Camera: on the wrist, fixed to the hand. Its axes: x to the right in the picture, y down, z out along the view.
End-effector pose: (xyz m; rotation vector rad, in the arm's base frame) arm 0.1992 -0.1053 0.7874 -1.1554 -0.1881 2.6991
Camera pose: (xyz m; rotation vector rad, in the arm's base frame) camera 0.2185 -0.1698 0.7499 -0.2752 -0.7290 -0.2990
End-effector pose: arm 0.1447 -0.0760 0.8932 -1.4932 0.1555 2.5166
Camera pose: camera 0.1616 -0.1491 0.8756 -0.5072 -0.9810 -0.3760
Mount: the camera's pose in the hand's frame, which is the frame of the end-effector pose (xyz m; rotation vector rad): -0.0017 0.0674 -0.0373 0.0354 0.6203 -3.0116
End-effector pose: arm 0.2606 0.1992 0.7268 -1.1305 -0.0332 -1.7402
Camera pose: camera 0.2863 0.1493 0.6740 -0.3350 0.8200 1.3817
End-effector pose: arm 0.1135 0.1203 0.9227 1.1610 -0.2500 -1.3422
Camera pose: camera 0.1820 0.1274 0.9573 -0.5920 -1.4546 1.2567
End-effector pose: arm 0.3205 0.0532 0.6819 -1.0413 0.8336 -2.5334
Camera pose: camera 0.2976 0.0155 0.6187 0.2394 0.6710 0.4974
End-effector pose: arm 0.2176 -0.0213 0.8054 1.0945 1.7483 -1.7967
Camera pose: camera 0.2786 0.0052 0.7664 1.0206 -0.9552 0.3208
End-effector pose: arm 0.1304 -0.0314 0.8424 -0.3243 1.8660 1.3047
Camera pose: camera 0.0725 -0.0353 0.8931 -2.1239 -0.0333 -1.0689
